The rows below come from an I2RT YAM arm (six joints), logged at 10 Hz.
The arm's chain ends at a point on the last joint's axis. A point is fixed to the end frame.
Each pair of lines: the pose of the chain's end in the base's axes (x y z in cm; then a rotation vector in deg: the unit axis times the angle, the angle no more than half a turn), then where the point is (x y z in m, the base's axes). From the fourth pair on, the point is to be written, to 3 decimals.
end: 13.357, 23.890, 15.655, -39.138, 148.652, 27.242
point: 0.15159 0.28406 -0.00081
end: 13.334, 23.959, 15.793, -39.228, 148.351, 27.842
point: 0.15143 0.28606 0.00096
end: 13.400, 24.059, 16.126, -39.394, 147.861, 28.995
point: 0.15198 0.28950 0.00502
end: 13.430, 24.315, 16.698, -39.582, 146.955, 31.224
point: 0.152 0.297 0.012
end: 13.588, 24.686, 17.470, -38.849, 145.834, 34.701
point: 0.153 0.308 0.023
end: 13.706, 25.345, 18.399, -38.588, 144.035, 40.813
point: 0.151 0.326 0.037
